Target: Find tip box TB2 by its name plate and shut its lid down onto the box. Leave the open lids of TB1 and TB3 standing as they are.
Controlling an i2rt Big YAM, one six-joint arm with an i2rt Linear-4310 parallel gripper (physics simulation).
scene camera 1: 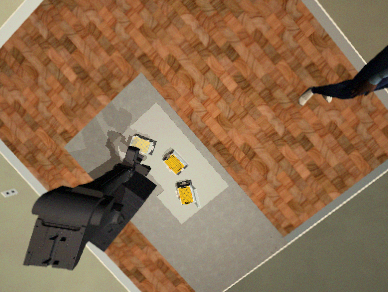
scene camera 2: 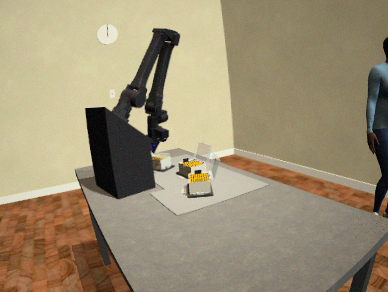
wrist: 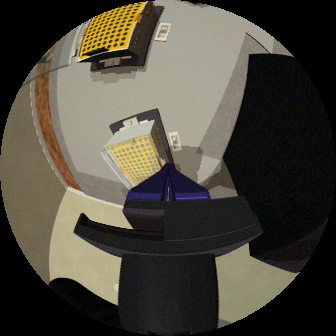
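Seen in the pictures: gripper, fingertip midpoint: (scene camera 1: 139, 156) (scene camera 2: 153, 153) (wrist: 167, 167); arm's base, link origin: (scene camera 2: 116, 120).
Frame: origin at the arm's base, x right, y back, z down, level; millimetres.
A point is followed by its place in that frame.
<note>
Tip box TB2 (scene camera 1: 143, 144) @(y -249, x -255, z 248 mm) (scene camera 2: 161, 161) @(y -232, x -199, z 263 mm) (wrist: 134, 159) @(y -234, x -234, z 248 mm) is the far box; its blurred name plate (wrist: 174, 141) @(y -171, x -225, z 324 mm) lies beside it. Its clear lid lies over the yellow rack and looks down on the box; a small gap cannot be ruled out. My gripper (scene camera 2: 154, 146) @(y -193, x -204, z 223 mm) (wrist: 167, 167) @(y -193, x -204, z 223 mm) is shut and empty, its blue fingertips at the box's near edge in the wrist view; contact cannot be told. The middle box TB3 (scene camera 1: 174, 164) (scene camera 2: 192, 168) @(y -325, x 27, z 272 mm) (wrist: 113, 30) has its clear lid standing open. The third box, TB1 (scene camera 1: 185, 195) (scene camera 2: 200, 186) @(y -279, x 239, z 286 mm), also has its lid open.
A tall black block (scene camera 2: 120, 155) @(y 10, x 89, z 141 mm) (wrist: 285, 150) @(y -88, x -94, z 197 mm) stands on the grey table (scene camera 1: 215, 250) @(y -238, x 676, z 329 mm) (scene camera 2: 225, 240) @(y -207, x 612, z 329 mm) beside the pale mat (scene camera 1: 207, 180) @(y -468, x 191, z 325 mm) (scene camera 2: 240, 186) @(y -462, x 244, z 326 mm). The arm reaches over from the block's side. A person (scene camera 1: 350, 89) (scene camera 2: 379, 105) stands on the floor away from the table.
</note>
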